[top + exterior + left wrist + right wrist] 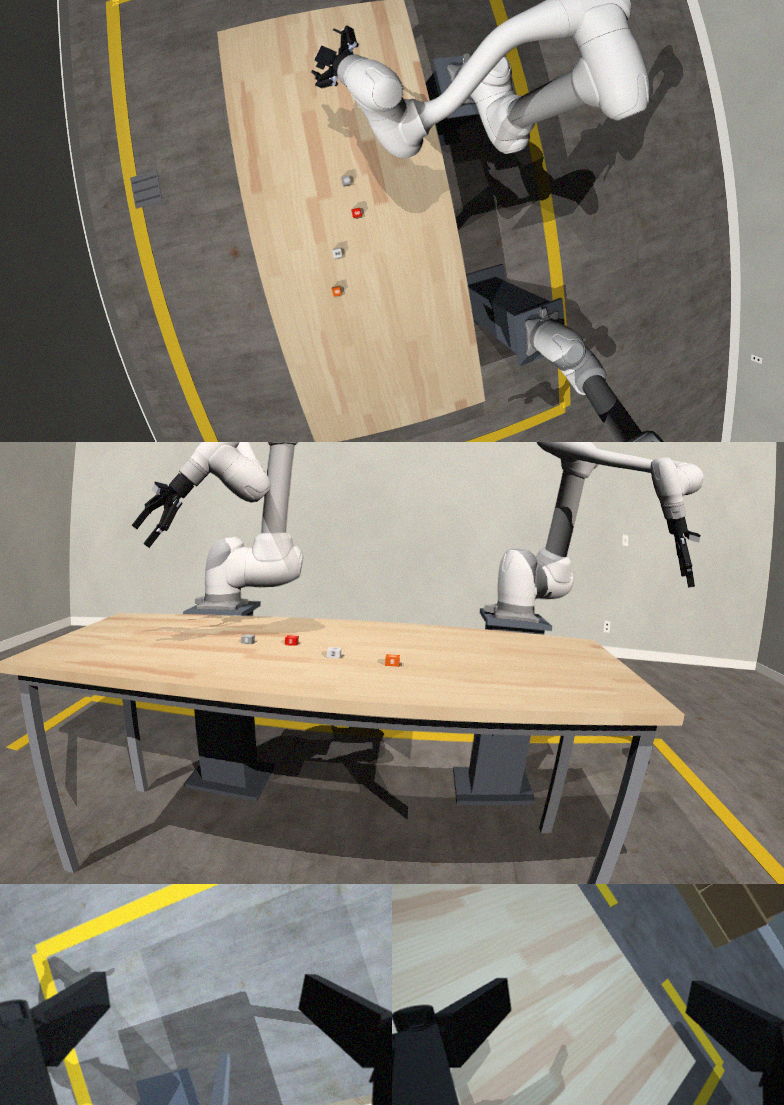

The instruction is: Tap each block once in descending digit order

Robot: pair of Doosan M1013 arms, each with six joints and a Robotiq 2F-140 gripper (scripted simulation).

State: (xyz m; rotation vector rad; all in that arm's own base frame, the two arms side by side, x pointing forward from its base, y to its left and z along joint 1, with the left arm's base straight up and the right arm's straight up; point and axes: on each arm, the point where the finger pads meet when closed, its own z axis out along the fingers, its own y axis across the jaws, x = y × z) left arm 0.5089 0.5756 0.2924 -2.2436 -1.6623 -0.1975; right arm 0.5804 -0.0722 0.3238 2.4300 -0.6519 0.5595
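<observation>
Right now the orange block is 220 mm ahead of my right hand, 770 mm to the left of it and 310 mm below it. Round my right hand: red block (50 mm ahead, 510 mm to the left, 310 mm below); white block (170 mm ahead, 630 mm to the left, 310 mm below).
</observation>
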